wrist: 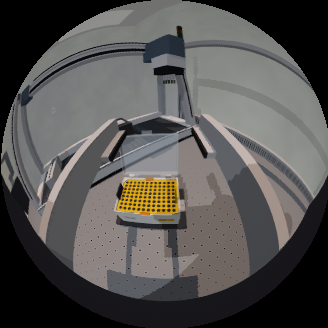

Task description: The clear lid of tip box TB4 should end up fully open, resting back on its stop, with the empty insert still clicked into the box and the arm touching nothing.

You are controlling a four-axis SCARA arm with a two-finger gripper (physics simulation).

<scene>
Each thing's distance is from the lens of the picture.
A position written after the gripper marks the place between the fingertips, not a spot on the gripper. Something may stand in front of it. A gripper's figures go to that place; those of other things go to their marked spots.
gripper (157,122): 0.11 m
yellow insert (154,196): 0.21 m
</scene>
